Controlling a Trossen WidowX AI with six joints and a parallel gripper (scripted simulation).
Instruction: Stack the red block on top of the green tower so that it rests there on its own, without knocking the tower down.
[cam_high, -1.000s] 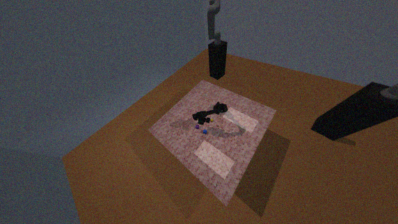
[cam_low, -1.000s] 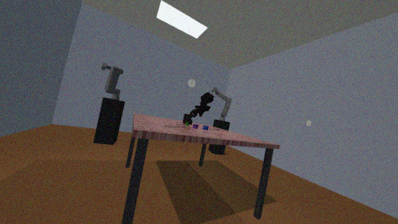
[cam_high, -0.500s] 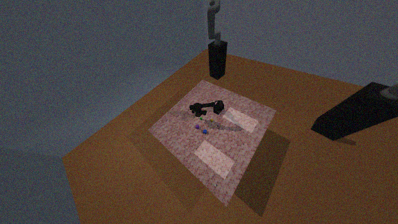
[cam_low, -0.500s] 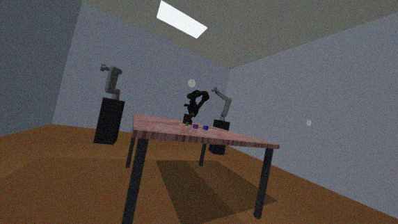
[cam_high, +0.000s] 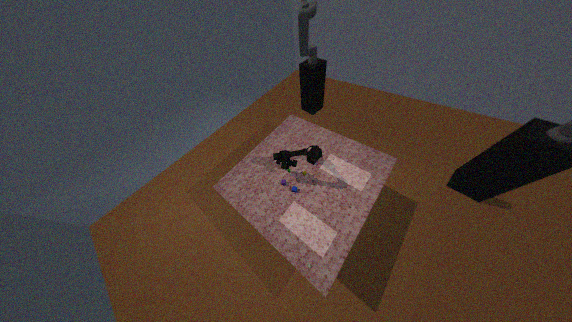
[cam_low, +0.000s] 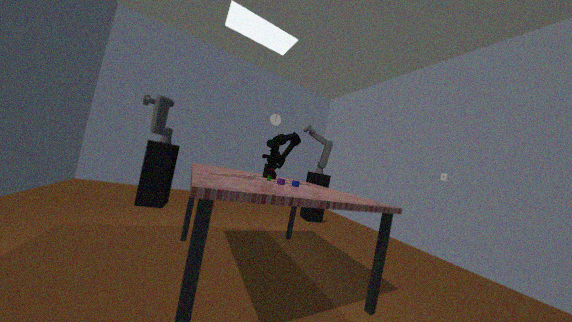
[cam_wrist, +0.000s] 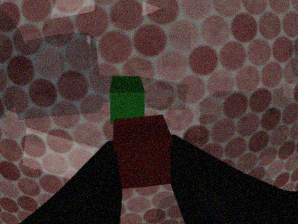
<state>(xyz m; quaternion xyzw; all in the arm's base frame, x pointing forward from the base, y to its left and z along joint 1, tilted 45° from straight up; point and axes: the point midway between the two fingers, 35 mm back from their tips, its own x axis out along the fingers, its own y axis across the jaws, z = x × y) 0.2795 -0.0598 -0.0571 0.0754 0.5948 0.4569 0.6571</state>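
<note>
My gripper tip is now 60 mm above the green block. The rest, counted from my gripper tip: red block right at my gripper tip; then purple block 120 mm ahead, 60 mm to the left, 70 mm below; then blue block 100 mm ahead, 180 mm to the left, 70 mm below.
</note>
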